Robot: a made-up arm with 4 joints. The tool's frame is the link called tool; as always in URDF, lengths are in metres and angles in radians.
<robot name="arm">
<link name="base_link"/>
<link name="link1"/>
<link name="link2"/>
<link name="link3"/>
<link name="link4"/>
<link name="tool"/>
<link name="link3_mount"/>
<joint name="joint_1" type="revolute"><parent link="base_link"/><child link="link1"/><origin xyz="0 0 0.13" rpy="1.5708 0 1.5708"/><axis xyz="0 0 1"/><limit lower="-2.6" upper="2.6" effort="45" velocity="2.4"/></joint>
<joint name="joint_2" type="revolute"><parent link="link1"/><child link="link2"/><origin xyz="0.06 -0.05 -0.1" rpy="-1.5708 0 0"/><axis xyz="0 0 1"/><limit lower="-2.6" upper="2.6" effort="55" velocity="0.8"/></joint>
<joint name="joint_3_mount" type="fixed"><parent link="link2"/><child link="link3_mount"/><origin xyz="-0.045 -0.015 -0.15" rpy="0 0 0"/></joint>
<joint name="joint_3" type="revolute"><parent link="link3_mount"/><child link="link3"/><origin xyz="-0.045 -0.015 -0.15" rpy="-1.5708 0 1.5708"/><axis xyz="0 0 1"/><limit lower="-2.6" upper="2.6" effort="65" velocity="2.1"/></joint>
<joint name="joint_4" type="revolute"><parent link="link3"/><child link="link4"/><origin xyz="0.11 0.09 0.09" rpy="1.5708 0 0"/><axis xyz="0 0 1"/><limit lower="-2.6" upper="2.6" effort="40" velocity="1.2"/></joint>
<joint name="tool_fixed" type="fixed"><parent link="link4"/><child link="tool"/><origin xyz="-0.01 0.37 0.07" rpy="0 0 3.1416"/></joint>
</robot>
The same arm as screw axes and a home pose.
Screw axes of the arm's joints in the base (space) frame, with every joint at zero. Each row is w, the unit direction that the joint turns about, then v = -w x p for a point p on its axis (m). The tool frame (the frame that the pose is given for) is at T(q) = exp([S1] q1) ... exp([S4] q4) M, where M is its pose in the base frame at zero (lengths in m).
S1: w 1 0 0 v 0 0.13 0
S2: w 0 0 1 v 0.06 0.1 0
S3: w 0 -1 0 v -0.22 0 0.07
S4: w 0 0 1 v -0.12 0.18 0
M: xyz -0.17 -0.49 -0.24 (m) quaternion w x y z 1 0 0 0.000007
Joint limits (rad, base to tool): -2.6..2.6 -2.6..2.6 -2.6..2.6 -2.6..2.6

